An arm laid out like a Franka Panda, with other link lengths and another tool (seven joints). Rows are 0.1 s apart.
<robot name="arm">
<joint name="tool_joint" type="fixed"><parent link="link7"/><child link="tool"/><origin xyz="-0.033 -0.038 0.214" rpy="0 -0.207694 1.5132"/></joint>
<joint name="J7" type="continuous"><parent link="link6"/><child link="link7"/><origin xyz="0 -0.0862 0" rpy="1.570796 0 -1.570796"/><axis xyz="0 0 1"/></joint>
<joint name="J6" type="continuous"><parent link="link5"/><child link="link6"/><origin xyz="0 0 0" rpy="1.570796 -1.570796 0"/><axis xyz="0 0 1"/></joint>
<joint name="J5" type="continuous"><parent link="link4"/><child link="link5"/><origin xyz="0.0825 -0.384 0" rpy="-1.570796 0 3.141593"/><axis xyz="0 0 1"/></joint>
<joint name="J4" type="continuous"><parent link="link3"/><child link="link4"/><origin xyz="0 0.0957 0" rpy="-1.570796 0 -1.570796"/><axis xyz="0 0 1"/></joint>
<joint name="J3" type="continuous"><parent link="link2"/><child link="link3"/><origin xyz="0.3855 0 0" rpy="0 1.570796 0"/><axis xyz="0 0 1"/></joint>
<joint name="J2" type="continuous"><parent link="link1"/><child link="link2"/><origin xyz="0 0 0" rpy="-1.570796 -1.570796 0"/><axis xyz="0 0 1"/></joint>
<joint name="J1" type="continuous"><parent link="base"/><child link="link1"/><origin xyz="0 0 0.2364"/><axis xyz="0 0 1"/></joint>
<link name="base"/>
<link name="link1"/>
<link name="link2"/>
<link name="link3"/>
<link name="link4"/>
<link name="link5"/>
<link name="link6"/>
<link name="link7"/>
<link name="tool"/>
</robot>
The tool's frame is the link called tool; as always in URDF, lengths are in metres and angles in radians. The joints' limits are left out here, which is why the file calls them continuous.
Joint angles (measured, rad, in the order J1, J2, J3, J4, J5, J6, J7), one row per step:
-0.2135, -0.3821, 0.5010, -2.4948, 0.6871, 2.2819, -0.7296
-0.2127, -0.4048, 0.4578, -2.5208, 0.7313, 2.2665, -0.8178
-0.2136, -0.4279, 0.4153, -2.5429, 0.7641, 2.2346, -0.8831
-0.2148, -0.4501, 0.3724, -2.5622, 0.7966, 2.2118, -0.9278
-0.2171, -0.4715, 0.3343, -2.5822, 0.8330, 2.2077, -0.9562
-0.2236, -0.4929, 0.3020, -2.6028, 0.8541, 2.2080, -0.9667
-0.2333, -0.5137, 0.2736, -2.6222, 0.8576, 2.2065, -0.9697
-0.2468, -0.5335, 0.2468, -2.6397, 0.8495, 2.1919, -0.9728
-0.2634, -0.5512, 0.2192, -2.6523, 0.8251, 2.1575, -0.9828
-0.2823, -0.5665, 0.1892, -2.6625, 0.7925, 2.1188, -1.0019
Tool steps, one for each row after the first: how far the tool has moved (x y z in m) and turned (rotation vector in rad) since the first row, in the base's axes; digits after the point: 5 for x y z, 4 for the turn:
-0.00452, -0.01653, 0.00035, 0.0327, -0.0162, 0.0191
-0.01156, -0.03117, 0.00170, 0.0658, -0.0182, 0.0303
-0.01599, -0.04448, 0.00498, 0.1031, -0.0253, 0.0197
-0.01742, -0.05642, 0.00855, 0.1400, -0.0423, -0.0121
-0.01922, -0.06909, 0.01070, 0.1637, -0.0547, -0.0523
-0.02228, -0.08265, 0.01153, 0.1739, -0.0620, -0.0879
-0.02800, -0.09615, 0.01140, 0.1798, -0.0592, -0.1126
-0.03698, -0.10989, 0.01085, 0.1805, -0.0452, -0.1158
-0.04693, -0.12526, 0.00982, 0.1774, -0.0311, -0.1088

